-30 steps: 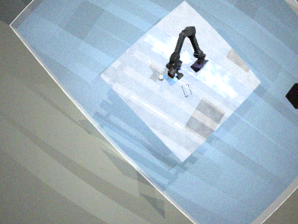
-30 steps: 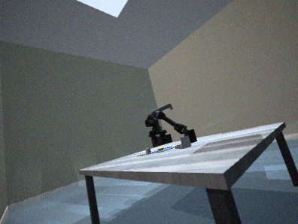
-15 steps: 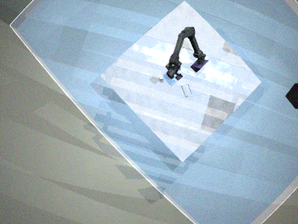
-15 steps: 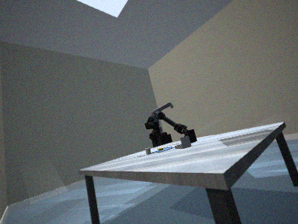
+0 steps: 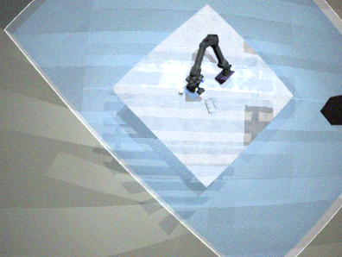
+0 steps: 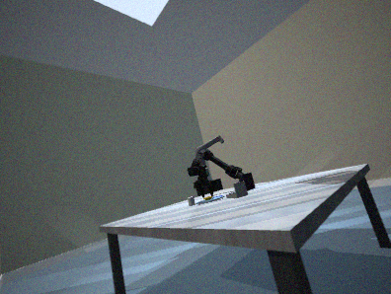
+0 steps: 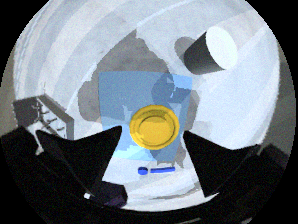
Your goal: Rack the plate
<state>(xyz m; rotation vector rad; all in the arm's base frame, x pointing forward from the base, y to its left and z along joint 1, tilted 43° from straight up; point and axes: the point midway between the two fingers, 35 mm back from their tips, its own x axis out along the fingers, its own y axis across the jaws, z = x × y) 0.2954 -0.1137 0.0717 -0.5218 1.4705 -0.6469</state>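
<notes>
My gripper tip is 10 mm above the plate. Also, from my gripper tip: dish rack 230 mm to the left; white object 100 mm ahead, 60 mm to the right.
</notes>
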